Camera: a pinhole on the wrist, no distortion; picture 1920 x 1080 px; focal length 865.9 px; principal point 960.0 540.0 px. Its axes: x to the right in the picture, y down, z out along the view. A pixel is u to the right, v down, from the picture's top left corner.
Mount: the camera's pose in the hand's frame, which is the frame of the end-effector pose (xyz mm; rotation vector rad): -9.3 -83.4 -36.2 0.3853 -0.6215 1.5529
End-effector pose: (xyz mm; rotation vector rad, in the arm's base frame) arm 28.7 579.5 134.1 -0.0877 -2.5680 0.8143
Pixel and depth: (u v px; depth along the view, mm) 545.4 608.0 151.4
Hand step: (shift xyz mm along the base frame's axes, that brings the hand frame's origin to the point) 30.1 -218.4 88.5
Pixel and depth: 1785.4 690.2 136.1
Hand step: -2.9 -138.6 -95.4
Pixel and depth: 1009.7 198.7 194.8
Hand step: -82.0 -222.6 24.0
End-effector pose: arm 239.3 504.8 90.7 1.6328 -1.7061 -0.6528
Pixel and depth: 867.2 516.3 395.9
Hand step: 37.3 -11.4 -436.2
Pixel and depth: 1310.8 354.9 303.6
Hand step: -109.1 -48.2 -309.5
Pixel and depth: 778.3 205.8 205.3
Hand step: 72.0 -78.7 -248.4
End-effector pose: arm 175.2 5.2 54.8 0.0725 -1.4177 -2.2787
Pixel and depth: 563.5 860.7 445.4
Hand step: -36.6 416.4 -401.3
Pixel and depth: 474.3 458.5 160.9
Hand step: -92.7 129.2 -199.6
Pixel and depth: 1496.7 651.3 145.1
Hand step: -21.4 165.8 -34.0
